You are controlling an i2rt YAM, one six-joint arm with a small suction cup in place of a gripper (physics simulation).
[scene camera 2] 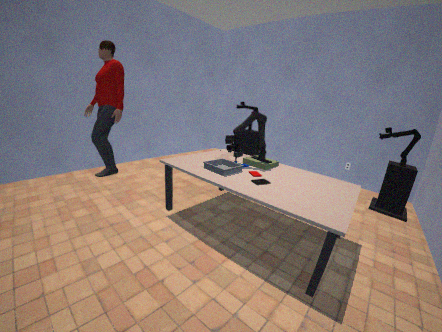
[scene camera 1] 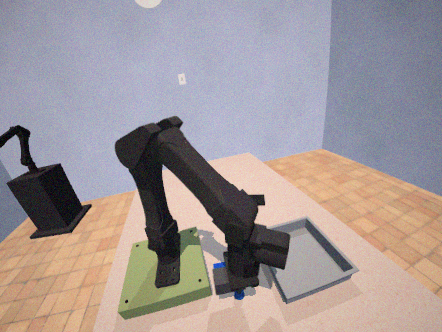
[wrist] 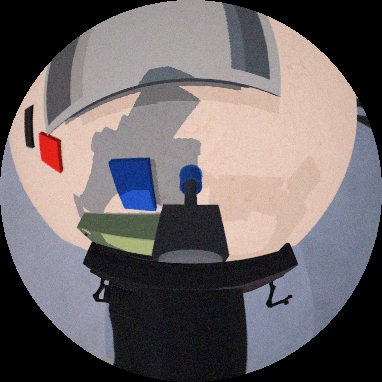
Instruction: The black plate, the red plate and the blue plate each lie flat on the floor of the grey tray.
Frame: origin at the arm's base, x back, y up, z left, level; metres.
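Seen in the pictures: end effector, tool point: [scene camera 1: 239, 296] [wrist: 190, 171]; arm's base, origin of the base link: [scene camera 2: 261, 160] [scene camera 1: 169, 257] [wrist: 131, 256].
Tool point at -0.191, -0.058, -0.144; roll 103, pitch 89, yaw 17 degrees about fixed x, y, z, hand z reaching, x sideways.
Observation:
Pixels of each thing's top centre, then the offset from my tool point to it, as dx, dy, dz.
- blue plate, middle of its top: [wrist: 132, 188] [scene camera 1: 227, 269] [scene camera 2: 243, 165] +0.014, +0.020, +0.082
- red plate, middle of its top: [wrist: 47, 152] [scene camera 2: 255, 173] -0.084, +0.020, +0.282
- black plate, middle of its top: [scene camera 1: 252, 199] [scene camera 2: 260, 181] -0.193, +0.019, +0.414
- grey tray, middle of its top: [scene camera 1: 300, 248] [scene camera 2: 223, 163] -0.220, +0.060, +0.055
The blue plate [scene camera 1: 219, 265] [scene camera 2: 245, 165] [wrist: 132, 182] lies flat on the table between the green base and the tray, partly hidden by the arm in scene camera 1. My suction gripper [scene camera 1: 239, 295] [scene camera 2: 235, 161] [wrist: 190, 180], a small blue cup, is shut and holds no plate. It is low over the table, to the right of the blue plate in the wrist view and apart from it. The red plate [scene camera 2: 255, 174] [wrist: 51, 152] and the black plate [scene camera 2: 260, 182] [wrist: 29, 126] lie on the table outside the grey tray [scene camera 1: 320, 289] [scene camera 2: 217, 169] [wrist: 250, 40].
The green base block [scene camera 1: 127, 280] [scene camera 2: 262, 164] [wrist: 120, 227] carries the arm beside the blue plate. The tray has raised walls. A second arm stands on a black pedestal [scene camera 1: 42, 200] [scene camera 2: 395, 185] away from the table. A person in red [scene camera 2: 109, 85] stands behind the table.

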